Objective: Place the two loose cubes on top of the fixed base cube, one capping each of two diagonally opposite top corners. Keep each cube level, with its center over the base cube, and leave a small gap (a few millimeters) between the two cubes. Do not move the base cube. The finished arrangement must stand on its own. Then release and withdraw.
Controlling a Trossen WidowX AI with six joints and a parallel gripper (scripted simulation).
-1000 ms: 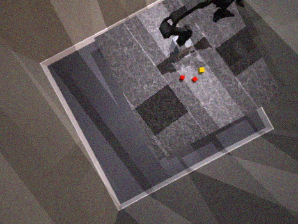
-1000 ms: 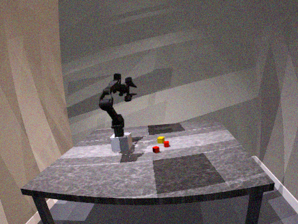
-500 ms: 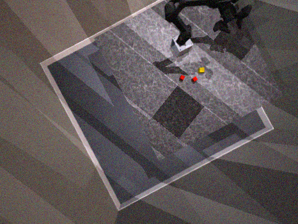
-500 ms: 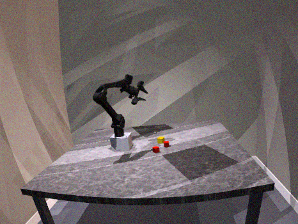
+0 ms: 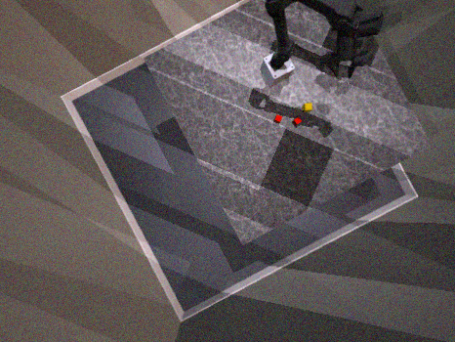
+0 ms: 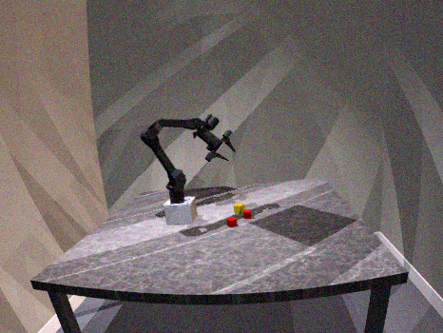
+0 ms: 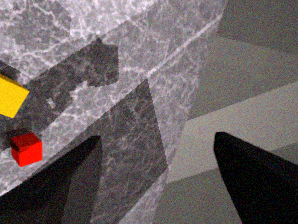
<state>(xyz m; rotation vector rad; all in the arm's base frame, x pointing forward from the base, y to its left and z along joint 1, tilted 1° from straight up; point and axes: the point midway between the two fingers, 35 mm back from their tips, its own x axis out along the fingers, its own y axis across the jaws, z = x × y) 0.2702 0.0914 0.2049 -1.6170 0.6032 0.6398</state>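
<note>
Right now the red cube is 26 cm below my gripper tip, 24 cm to the right of it and 6 cm behind it. Also, from my gripper tip: yellow base cube 26 cm below, 7 cm to the right.
</note>
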